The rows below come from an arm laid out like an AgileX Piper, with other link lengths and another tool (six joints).
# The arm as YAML. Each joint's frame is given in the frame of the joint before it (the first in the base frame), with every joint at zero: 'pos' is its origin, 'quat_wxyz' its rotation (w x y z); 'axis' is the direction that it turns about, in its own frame. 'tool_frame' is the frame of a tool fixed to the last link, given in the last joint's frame.
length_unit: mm
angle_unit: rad
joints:
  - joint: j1
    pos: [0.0, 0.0, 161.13]
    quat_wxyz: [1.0, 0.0, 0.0, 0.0]
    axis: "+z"
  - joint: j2
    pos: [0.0, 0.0, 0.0]
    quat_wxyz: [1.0, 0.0, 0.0, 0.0]
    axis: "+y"
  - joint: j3
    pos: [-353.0, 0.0, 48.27]
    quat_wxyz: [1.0, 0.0, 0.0, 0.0]
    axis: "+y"
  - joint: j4
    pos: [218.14, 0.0, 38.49]
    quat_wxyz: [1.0, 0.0, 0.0, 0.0]
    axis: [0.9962, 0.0, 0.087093]
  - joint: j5
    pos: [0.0, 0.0, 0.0]
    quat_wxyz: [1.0, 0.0, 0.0, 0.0]
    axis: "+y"
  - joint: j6
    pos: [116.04, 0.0, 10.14]
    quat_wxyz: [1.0, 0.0, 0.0, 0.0]
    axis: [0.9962, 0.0, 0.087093]
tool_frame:
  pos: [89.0, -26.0, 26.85]
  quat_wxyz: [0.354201, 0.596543, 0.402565, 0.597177]
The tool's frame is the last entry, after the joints.
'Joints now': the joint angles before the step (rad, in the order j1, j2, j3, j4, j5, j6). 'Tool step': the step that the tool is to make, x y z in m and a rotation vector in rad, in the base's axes. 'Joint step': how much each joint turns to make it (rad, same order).
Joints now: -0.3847, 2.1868, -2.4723, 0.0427, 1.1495, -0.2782
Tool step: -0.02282, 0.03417, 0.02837, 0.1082, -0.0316, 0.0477
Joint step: 0.0018, -0.1092, 0.0818, 0.1196, 0.0383, 0.0040
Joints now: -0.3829, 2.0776, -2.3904, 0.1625, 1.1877, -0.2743
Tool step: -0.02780, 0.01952, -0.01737, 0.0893, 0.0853, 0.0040
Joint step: 0.0001, -0.0885, 0.1792, 0.0422, 0.0188, 0.0191
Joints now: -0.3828, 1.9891, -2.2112, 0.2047, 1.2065, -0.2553
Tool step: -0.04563, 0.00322, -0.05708, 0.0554, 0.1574, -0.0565
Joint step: -0.0138, -0.1039, 0.3486, -0.0270, -0.0843, 0.0270
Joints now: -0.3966, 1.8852, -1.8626, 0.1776, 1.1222, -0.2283
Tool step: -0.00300, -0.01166, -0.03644, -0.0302, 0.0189, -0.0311
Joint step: -0.0056, 0.0000, 0.1610, -0.0355, -0.1575, 0.0012
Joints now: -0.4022, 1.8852, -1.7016, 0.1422, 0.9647, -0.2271
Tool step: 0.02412, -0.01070, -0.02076, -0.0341, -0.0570, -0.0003
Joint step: 0.0029, 0.0524, 0.0409, 0.0066, -0.1580, -0.0240
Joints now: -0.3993, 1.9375, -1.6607, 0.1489, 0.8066, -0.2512
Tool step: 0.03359, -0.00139, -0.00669, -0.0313, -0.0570, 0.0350
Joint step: 0.0193, 0.0709, -0.0587, 0.0164, -0.0737, -0.0371
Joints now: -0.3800, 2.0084, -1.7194, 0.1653, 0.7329, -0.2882
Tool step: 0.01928, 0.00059, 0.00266, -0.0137, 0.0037, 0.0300
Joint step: 0.0129, 0.0557, -0.1177, -0.0119, 0.0620, -0.0068
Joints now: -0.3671, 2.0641, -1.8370, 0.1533, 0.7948, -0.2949
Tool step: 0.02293, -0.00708, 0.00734, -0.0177, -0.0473, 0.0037
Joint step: 0.0023, 0.0571, -0.1128, 0.0009, 0.0053, -0.0009
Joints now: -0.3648, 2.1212, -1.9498, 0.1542, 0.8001, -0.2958
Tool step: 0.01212, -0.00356, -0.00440, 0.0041, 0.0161, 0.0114
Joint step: -0.0009, 0.0571, -0.1087, -0.0012, 0.0691, -0.0022
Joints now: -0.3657, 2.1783, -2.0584, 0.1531, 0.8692, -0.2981
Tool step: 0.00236, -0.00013, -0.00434, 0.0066, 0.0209, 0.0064
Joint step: -0.0001, 0.0224, -0.0422, -0.0014, 0.0421, 0.0000
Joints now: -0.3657, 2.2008, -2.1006, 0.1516, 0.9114, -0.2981
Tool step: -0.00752, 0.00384, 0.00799, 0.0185, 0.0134, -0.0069
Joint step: 0.0000, -0.0192, -0.0081, 0.0022, 0.0448, 0.0172
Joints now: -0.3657, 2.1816, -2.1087, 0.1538, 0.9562, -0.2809
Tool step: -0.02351, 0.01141, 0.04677, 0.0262, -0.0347, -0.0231
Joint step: -0.0001, -0.0971, 0.0012, 0.0114, 0.0680, 0.0437
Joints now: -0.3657, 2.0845, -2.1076, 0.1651, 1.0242, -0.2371
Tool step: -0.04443, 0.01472, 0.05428, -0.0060, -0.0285, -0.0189
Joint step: 0.0000, -0.1539, 0.0595, -0.0151, 0.0619, 0.0338
